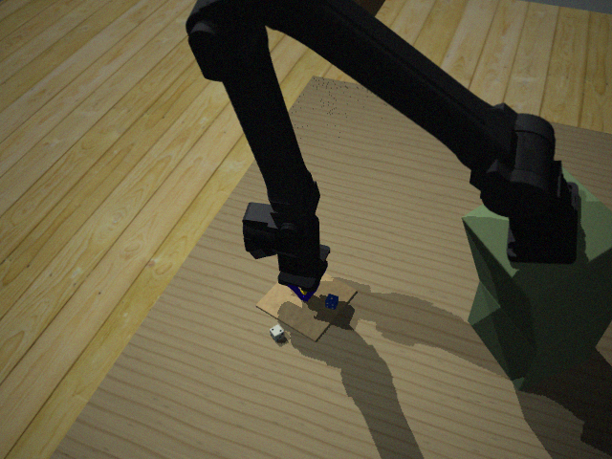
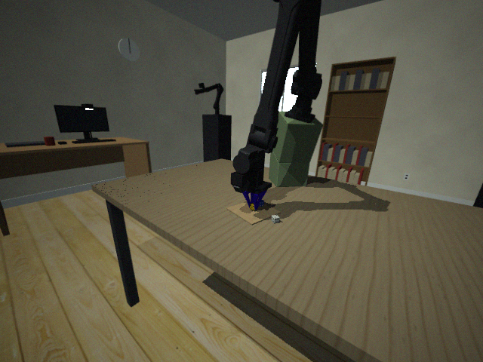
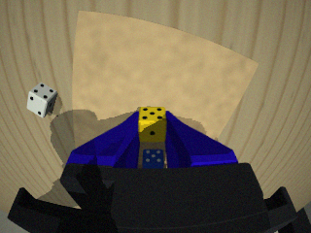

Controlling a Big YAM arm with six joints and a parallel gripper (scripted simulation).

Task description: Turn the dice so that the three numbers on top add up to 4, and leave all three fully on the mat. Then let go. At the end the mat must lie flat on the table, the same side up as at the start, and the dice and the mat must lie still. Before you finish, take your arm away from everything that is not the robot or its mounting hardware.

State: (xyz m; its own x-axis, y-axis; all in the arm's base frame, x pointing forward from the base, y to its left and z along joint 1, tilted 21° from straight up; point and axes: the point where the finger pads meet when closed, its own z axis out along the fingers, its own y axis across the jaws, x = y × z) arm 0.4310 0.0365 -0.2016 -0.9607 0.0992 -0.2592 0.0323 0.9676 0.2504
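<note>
The yellow die lies right at my hand. Round my hand: tan mat: 2 cm below; then blue die: 5 cm behind; then white die: 10 cm to the left, 2 cm ahead, 1 cm below.
</note>
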